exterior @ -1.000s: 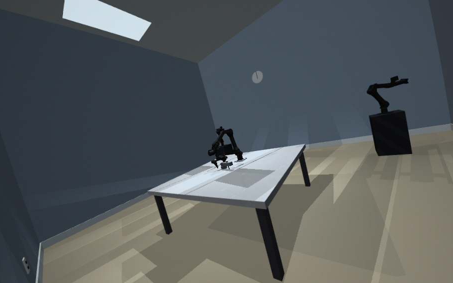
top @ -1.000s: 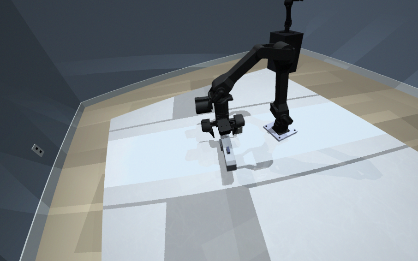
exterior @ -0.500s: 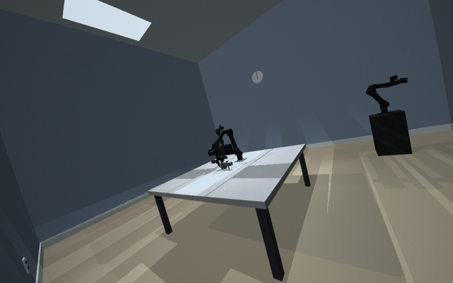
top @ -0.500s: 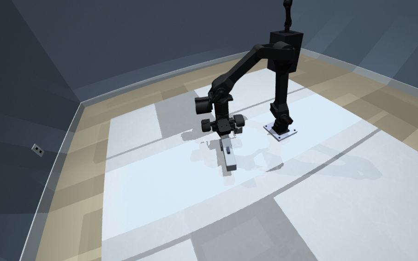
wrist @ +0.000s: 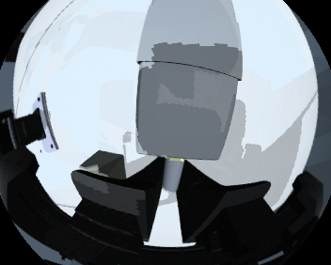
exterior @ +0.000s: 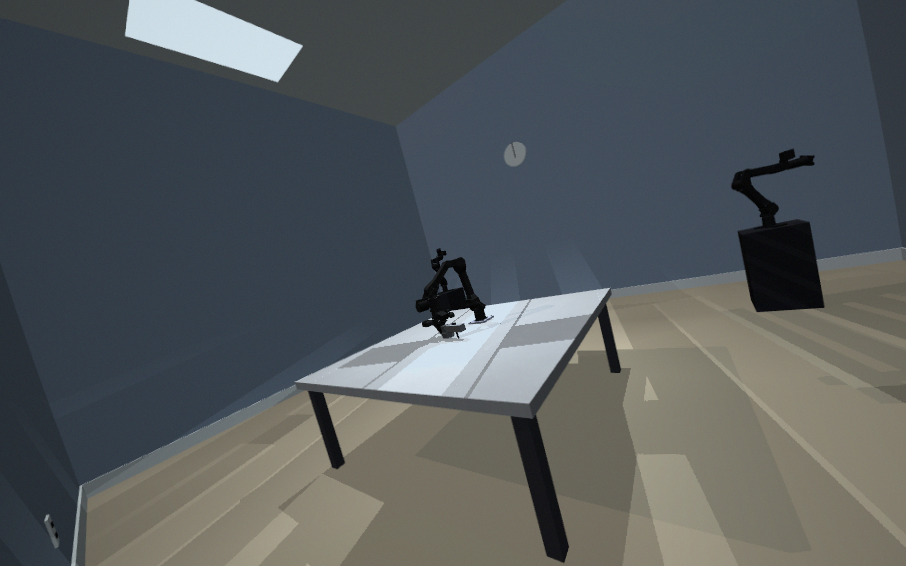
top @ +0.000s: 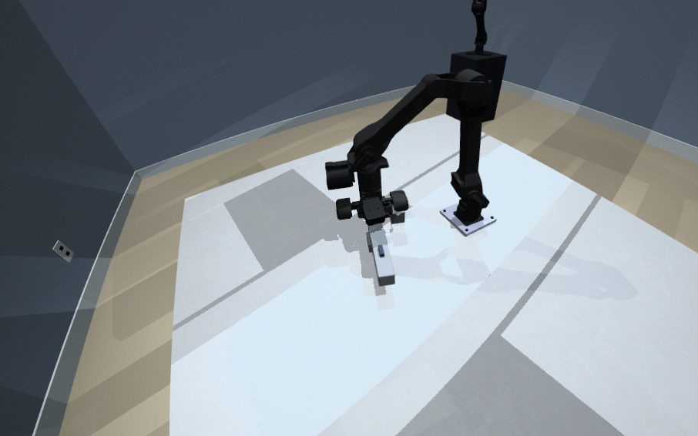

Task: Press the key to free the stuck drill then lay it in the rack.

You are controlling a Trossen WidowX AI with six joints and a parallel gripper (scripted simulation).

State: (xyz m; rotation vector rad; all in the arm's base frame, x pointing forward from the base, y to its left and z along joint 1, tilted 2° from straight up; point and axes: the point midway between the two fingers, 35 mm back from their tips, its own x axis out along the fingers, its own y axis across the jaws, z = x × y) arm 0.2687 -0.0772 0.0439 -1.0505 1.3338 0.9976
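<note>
The drill lies 50 mm to the left of my gripper tip, 40 mm above it and 10 mm ahead of it. The rest, counted from my gripper tip: grey rack (90 mm behind, 30 mm to the right); dark piece (140 mm to the left, 40 mm ahead, 40 mm above).
</note>
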